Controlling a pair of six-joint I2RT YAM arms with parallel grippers.
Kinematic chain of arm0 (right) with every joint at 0, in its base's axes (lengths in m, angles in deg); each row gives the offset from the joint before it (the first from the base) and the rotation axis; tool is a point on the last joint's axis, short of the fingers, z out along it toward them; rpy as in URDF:
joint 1: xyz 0 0 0.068 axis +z
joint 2: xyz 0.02 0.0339 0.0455 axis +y
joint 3: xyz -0.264 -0.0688 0 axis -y
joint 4: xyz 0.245 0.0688 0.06 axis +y
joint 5: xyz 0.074 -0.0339 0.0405 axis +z
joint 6: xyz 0.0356 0 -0.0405 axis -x
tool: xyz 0 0 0 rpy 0 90 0
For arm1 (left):
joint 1: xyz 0 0 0.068 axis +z
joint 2: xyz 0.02 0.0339 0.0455 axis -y
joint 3: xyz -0.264 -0.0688 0 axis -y
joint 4: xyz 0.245 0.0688 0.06 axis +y
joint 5: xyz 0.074 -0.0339 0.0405 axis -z
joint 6: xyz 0.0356 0 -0.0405 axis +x
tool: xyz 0 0 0 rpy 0 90 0
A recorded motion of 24 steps. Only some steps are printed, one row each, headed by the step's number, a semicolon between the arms.
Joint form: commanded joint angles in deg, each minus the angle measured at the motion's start. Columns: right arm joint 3, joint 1, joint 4, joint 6, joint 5, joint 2; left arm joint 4, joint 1, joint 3, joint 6, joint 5, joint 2.
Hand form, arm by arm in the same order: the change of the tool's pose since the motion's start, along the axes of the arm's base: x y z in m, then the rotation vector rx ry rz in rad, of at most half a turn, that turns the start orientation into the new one. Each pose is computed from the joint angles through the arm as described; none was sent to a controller.
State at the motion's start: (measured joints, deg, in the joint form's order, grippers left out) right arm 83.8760 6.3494 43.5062 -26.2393 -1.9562 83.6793; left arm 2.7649 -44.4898 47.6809 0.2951 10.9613 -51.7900
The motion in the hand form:
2: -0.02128 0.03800 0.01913 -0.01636 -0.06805 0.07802; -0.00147 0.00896 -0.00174 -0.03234 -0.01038 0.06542
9: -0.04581 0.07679 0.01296 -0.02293 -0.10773 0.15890; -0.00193 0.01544 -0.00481 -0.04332 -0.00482 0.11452
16: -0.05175 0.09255 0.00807 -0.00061 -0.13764 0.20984; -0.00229 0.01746 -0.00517 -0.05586 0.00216 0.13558
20: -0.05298 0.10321 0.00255 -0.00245 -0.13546 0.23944; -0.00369 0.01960 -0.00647 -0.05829 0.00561 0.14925
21: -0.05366 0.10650 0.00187 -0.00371 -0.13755 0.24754; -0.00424 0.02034 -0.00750 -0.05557 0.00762 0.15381
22: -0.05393 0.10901 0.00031 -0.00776 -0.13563 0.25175; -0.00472 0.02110 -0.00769 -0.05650 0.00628 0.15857
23: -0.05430 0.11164 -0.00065 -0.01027 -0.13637 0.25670; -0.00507 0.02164 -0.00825 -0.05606 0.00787 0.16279
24: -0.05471 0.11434 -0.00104 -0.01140 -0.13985 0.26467; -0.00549 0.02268 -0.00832 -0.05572 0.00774 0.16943
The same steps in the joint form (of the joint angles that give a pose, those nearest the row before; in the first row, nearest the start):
2: 0.60 8.10 0.16 -1.19 -3.80 -3.15; -1.67 1.05 -1.95 -1.21 -2.59 2.20
9: -4.13 17.29 -2.98 -3.16 -8.06 -6.45; -1.83 1.98 -3.22 -2.09 -4.40 3.62
16: -6.47 20.60 -6.49 -3.71 -8.03 -7.14; -2.02 2.17 -3.58 -2.97 -5.34 4.10
20: -7.26 22.60 -7.64 -3.77 -8.38 -6.58; -1.78 2.23 -4.06 -3.28 -6.03 4.79
21: -7.34 23.25 -7.93 -3.78 -8.62 -6.43; -1.55 2.24 -4.28 -3.28 -6.28 5.05
22: -7.49 23.73 -8.07 -3.78 -8.94 -6.24; -1.54 2.26 -4.43 -3.29 -6.53 5.29
23: -7.57 24.24 -8.30 -3.79 -9.23 -6.07; -1.42 2.27 -4.57 -3.36 -6.76 5.47
24: -7.62 24.75 -8.65 -3.68 -9.36 -5.93; -1.22 2.36 -4.65 -3.37 -7.05 5.73

